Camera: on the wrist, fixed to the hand. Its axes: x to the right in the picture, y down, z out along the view.
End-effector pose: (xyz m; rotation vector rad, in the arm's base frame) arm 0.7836 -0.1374 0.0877 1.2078 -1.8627 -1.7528
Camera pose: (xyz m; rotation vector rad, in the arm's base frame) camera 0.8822 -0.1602 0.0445 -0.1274 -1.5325 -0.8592
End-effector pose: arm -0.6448 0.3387 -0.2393 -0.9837 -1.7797 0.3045
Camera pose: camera -0.6087 0.2535 -0.1798 -2.2321 -0.6181 0.7796
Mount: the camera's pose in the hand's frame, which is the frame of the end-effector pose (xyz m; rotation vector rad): -0.0283 -0.0730 -0.0773 -0.2437 0.2557 1.4252
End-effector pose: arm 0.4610 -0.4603 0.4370 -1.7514 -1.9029 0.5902
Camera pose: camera 0.4527 -0.4955 0.5409 -2.9867 -0.2922 0.5043
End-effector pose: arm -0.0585 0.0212 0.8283 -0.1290 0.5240 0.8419
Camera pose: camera -0.0502 -0.0707 0.7684 -0.0704 0.7352 2.3049
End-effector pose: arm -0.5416 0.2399 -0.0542 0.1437 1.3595 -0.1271
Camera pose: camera -0.6346 0.1819 -0.0443 0.8966 1.2316 1.2728
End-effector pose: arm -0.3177 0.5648 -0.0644 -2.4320 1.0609 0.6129
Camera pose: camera -0.2623 0.5855 0.0283 1.3056 -2.4711 -0.6940
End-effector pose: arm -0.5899 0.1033 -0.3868 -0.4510 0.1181 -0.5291
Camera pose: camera -0.6651 0.0320 -0.4238 -0.4247 0.6883 0.8445
